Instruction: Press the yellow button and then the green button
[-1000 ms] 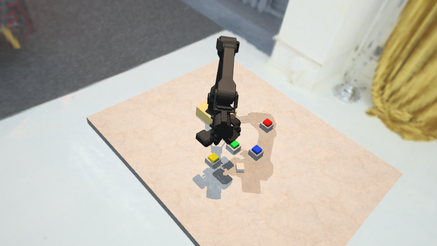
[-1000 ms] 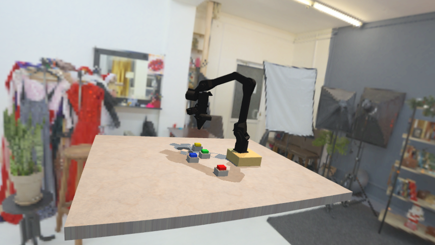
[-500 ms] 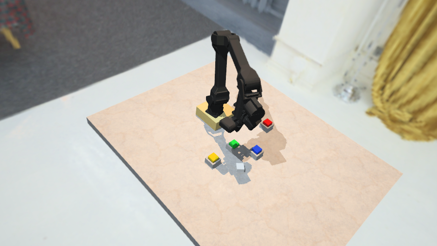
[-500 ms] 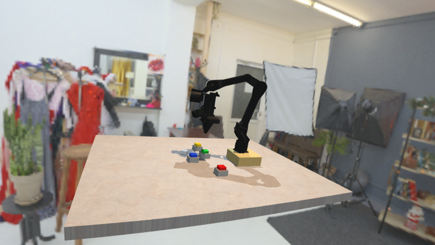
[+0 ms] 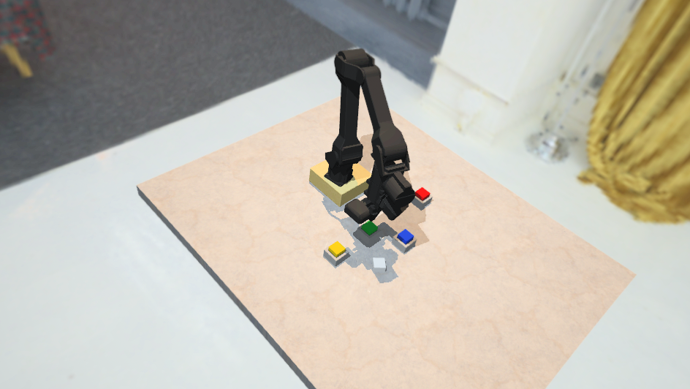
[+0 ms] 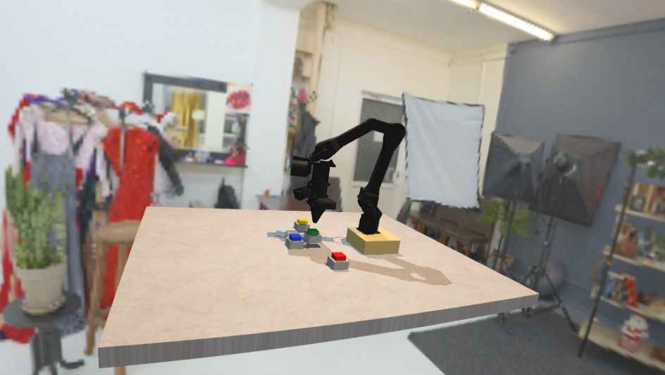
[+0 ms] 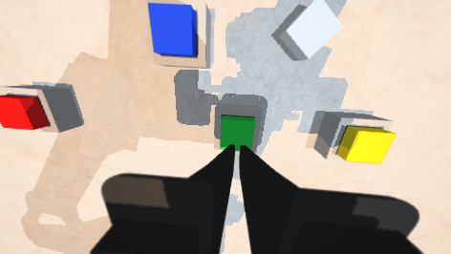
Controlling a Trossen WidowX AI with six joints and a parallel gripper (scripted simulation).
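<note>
Right now my gripper tip is 30 mm above the green button. Round my gripper tip: yellow button 120 mm to the right, 30 mm below, 20 mm behind; then blue button 90 mm ahead, 40 mm to the left, 30 mm below; then small white block 90 mm ahead, 70 mm to the right, 60 mm below.
</note>
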